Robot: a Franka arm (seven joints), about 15 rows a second.
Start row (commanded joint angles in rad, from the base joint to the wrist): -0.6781 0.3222 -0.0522 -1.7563 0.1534 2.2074 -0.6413
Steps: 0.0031 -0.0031 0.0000 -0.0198 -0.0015 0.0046 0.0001; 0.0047 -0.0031 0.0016 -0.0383 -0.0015 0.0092 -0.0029; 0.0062 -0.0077 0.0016 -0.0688 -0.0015 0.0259 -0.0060; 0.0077 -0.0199 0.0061 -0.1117 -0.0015 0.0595 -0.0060; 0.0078 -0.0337 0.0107 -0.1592 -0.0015 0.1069 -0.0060; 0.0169 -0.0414 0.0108 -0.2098 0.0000 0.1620 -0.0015; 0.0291 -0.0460 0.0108 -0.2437 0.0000 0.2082 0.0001; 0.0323 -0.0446 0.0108 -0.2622 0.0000 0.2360 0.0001; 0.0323 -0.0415 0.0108 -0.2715 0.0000 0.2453 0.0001; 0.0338 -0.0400 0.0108 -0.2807 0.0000 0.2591 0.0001; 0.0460 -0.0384 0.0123 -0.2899 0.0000 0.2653 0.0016; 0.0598 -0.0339 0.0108 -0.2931 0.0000 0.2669 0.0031
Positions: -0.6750 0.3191 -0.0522 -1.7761 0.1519 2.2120 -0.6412; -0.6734 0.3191 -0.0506 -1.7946 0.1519 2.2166 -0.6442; -0.6719 0.3145 -0.0506 -1.8251 0.1519 2.2333 -0.6473; -0.6704 0.3023 -0.0461 -1.8680 0.1519 2.2669 -0.6473; -0.6703 0.2885 -0.0415 -1.9155 0.1519 2.3143 -0.6473; -0.6612 0.2808 -0.0414 -1.9661 0.1534 2.3694 -0.6428; -0.6490 0.2762 -0.0414 -2.0000 0.1534 2.4156 -0.6412; -0.6458 0.2776 -0.0414 -2.0185 0.1534 2.4434 -0.6412; -0.6458 0.2807 -0.0414 -2.0278 0.1534 2.4527 -0.6412; -0.6443 0.2822 -0.0414 -2.0370 0.1534 2.4665 -0.6412; -0.6321 0.2838 -0.0399 -2.0462 0.1534 2.4727 -0.6397; -0.6183 0.2883 -0.0414 -2.0494 0.1534 2.4743 -0.6382
